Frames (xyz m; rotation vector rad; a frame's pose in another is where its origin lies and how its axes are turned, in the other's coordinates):
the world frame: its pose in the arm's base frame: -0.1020 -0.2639 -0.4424 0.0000 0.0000 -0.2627
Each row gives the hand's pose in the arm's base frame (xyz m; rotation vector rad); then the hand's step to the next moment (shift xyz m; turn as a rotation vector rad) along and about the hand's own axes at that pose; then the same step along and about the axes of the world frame.
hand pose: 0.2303 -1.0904 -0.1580 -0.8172 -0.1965 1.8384
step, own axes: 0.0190 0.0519 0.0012 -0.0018 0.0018 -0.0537
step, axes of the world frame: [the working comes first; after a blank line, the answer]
step, axes of the arm's base frame: -0.0441 -0.0050 -0.0329 0.0320 -0.0151 -0.0405

-0.0413 -0.0163 -0.0329 0.0348 -0.0062 -0.0405
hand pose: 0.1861 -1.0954 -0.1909 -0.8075 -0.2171 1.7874
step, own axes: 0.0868 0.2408 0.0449 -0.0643 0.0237 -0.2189
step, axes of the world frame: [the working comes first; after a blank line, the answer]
step, axes of the arm's base frame: -0.2271 -0.0018 -0.1264 0.1270 -0.1186 -0.1497

-0.2188 -0.0607 -0.1264 0.1534 -0.0815 -0.1497
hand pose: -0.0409 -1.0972 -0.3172 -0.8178 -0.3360 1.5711
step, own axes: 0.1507 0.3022 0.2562 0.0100 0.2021 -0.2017
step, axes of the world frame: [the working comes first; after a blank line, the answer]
step, axes of the arm's base frame: -0.3924 0.1488 -0.0593 -0.0155 -0.0771 -0.2747

-0.4176 0.0418 -0.0593 0.0050 -0.0784 -0.2747
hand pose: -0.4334 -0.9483 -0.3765 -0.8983 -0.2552 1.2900
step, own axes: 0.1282 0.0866 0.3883 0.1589 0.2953 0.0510
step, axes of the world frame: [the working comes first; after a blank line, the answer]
step, axes of the arm's base frame: -0.2667 0.2835 0.1522 -0.1956 0.1667 -0.2213

-0.3312 0.2045 0.1522 -0.2322 0.1102 -0.2213
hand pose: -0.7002 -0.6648 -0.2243 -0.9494 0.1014 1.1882
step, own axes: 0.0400 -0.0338 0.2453 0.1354 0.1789 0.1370
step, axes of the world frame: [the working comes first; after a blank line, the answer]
step, axes of the arm's base frame: -0.0529 0.1926 0.1517 -0.1443 0.2012 -0.0884

-0.1011 0.1722 0.1517 -0.1916 0.1568 -0.0884
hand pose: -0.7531 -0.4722 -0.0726 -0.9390 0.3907 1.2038
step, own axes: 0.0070 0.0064 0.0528 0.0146 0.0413 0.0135
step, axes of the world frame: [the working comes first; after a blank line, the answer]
step, axes of the arm's base frame: -0.0144 0.0462 0.0232 -0.0354 0.0219 -0.0192

-0.0259 0.0408 0.0232 -0.0399 0.0120 -0.0192
